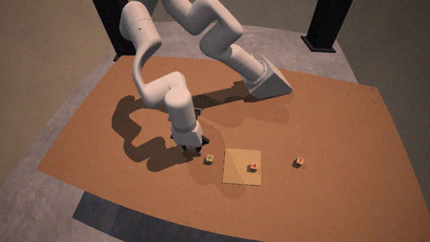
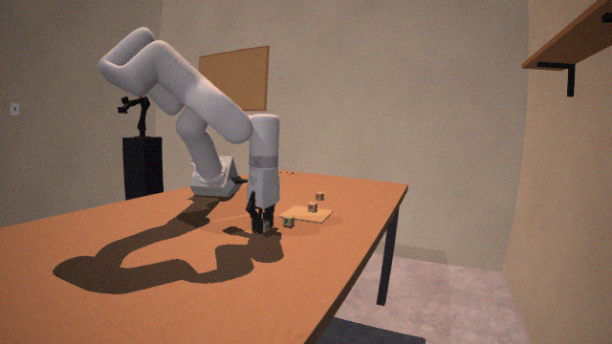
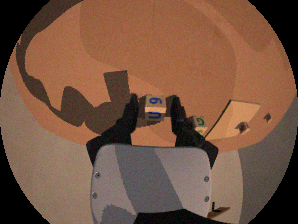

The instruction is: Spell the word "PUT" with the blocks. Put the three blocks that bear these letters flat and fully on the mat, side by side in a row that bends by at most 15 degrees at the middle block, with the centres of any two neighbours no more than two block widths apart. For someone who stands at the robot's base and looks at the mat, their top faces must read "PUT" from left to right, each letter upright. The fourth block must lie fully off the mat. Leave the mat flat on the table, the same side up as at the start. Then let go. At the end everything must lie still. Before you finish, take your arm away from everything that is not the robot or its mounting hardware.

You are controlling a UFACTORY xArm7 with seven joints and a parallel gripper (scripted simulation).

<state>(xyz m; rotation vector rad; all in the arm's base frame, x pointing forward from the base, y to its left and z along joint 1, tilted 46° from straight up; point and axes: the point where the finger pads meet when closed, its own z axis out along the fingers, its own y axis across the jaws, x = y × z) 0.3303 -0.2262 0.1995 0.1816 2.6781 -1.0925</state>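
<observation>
My hand is 9 cm short of the tan mat, 19 cm to the right of it and 2 cm above it. Round my hand: T block: 10 cm ahead, 41 cm to the left, 1 cm below; then P block: 10 cm ahead, 23 cm to the left.
</observation>
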